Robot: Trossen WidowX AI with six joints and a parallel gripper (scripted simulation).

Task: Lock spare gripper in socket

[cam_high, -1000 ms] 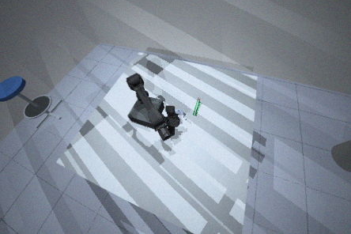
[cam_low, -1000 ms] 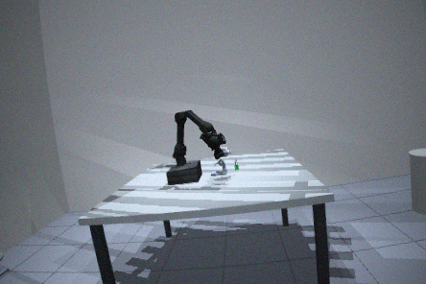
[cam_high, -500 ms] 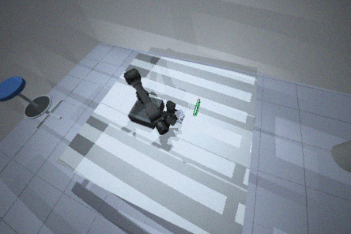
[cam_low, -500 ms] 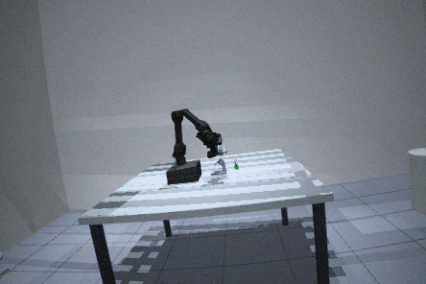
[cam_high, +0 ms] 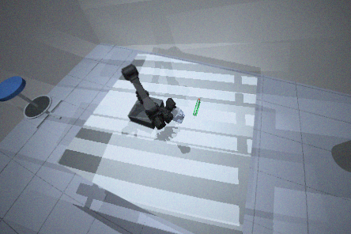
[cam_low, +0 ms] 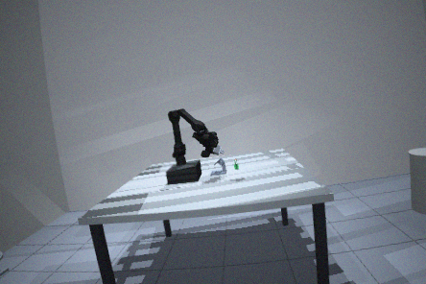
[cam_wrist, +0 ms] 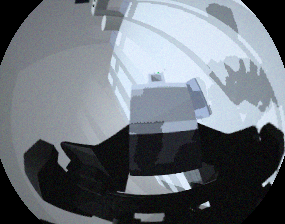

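The green bracket is 160 mm to the left of my gripper tip, 160 mm below it and 140 mm ahead of it. The rest, counted from my gripper tip: mount: 130 mm below, 40 mm to the left, 20 mm ahead; then spare gripper: 10 mm to the right, 10 mm ahead.
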